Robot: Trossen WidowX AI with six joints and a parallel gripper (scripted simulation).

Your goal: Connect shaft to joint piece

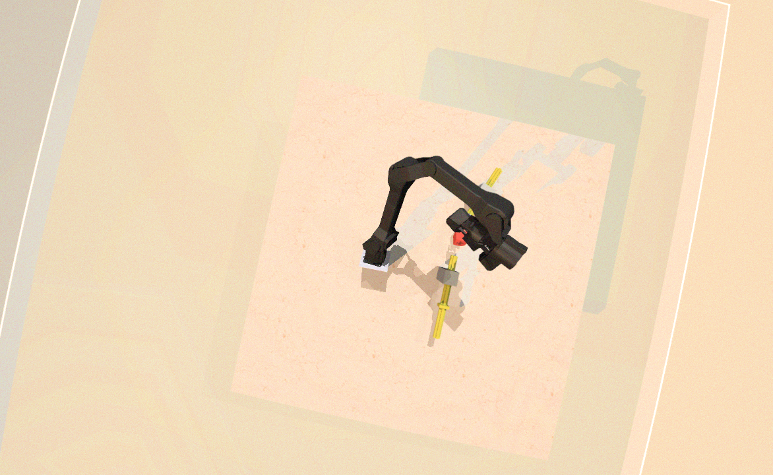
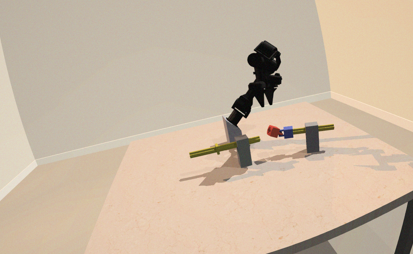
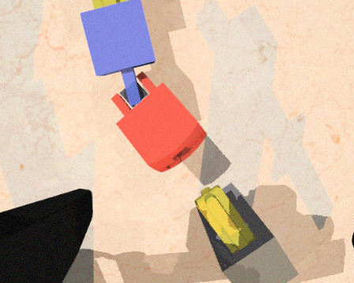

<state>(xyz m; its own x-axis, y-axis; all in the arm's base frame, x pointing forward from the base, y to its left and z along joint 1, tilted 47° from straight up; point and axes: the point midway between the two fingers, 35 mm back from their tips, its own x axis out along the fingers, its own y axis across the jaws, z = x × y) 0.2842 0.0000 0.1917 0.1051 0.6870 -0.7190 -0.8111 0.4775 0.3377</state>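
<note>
My gripper tip is 1 cm past the red square joint piece, 2 cm to the right of it and 12 cm above it.
</note>
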